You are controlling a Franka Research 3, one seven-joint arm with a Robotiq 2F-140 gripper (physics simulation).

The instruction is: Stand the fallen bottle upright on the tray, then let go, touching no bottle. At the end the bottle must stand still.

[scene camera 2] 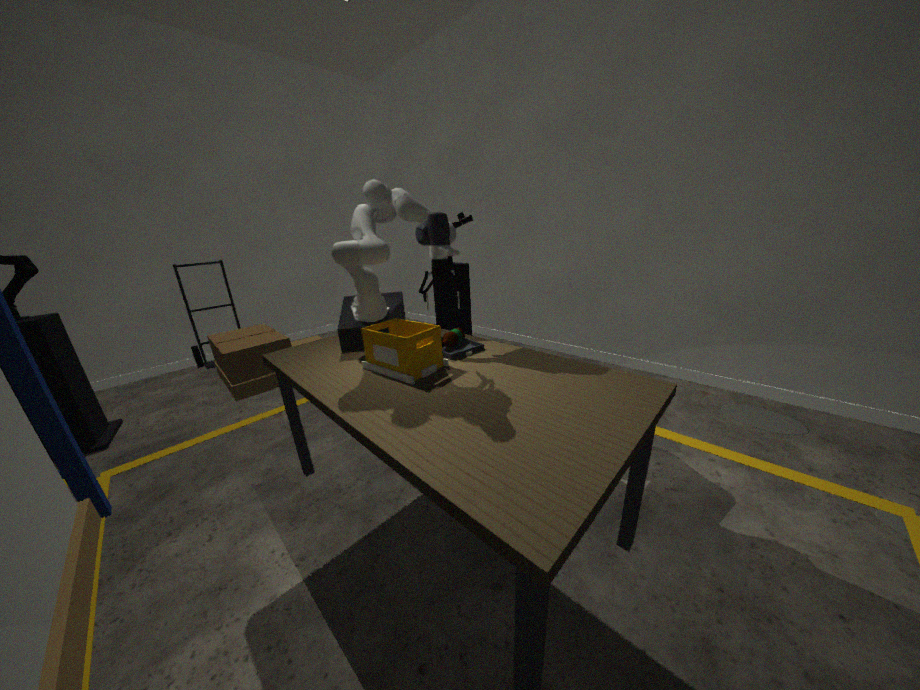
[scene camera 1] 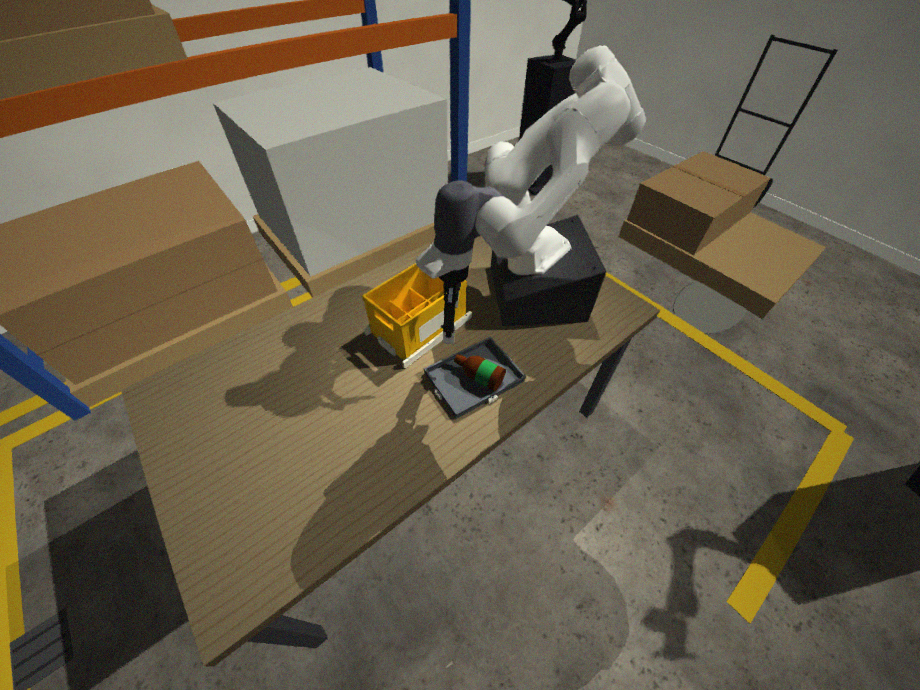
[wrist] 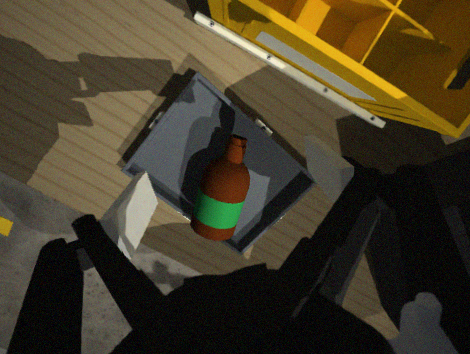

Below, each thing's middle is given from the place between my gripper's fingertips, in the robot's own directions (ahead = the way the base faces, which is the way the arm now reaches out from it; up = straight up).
Now: the brown bottle point(wrist: 225, 181) 6 cm behind my hand, 7 cm to the left of it and 17 cm below it.
